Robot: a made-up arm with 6 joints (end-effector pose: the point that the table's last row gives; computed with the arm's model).
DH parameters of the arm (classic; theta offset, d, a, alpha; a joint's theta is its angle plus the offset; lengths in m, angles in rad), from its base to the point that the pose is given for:
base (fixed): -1.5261 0 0.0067 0
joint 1: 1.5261 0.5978 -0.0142 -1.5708
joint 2: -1.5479 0 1.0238 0
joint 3: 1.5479 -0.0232 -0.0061 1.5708
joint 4: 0 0.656 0.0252 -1.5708
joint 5: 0 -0.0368 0.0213 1.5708
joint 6: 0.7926 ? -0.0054 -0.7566
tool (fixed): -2.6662 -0.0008 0 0
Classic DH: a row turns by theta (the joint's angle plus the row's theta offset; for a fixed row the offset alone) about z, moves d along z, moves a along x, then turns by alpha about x.
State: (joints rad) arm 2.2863 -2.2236 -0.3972 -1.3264 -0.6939 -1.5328
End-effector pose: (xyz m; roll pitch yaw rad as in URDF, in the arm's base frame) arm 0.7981 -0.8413 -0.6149 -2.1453 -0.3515 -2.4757
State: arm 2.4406 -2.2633 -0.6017 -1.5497 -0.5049 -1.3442
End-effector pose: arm 0.7719 -0.5889 -0.7060 -2.2586 -0.2149 -2.1611
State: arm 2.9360 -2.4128 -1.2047 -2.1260 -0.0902 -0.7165
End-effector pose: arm 0.3501 -0.0423 -0.7272 -2.8952 0.2709 -1.7706
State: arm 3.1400 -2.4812 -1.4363 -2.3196 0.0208 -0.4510
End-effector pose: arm 0.1409 0.0205 -0.6356 3.0139 0.2676 -1.7819
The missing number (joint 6, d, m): 0.0228
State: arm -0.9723 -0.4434 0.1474 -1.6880 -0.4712 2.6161
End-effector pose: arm -0.4280 0.5194 2.1771 0.6960 -0.8397 -2.1045
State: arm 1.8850 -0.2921 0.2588 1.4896 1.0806 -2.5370
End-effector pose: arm 0.0587 -0.2805 2.2327 1.8308 -0.2745 -1.5411
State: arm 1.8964 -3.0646 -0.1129 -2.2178 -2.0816 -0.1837
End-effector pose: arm 0.0152 -0.0607 -1.0793 -0.4956 -0.7017 2.5753
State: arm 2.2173 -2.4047 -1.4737 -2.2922 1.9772 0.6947
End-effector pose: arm 0.1703 -0.1935 -0.5673 1.3378 -0.9460 3.1313
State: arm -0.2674 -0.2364 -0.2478 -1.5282 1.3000 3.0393
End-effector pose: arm -0.5609 0.0663 2.1457 2.0168 -0.0617 -0.6732
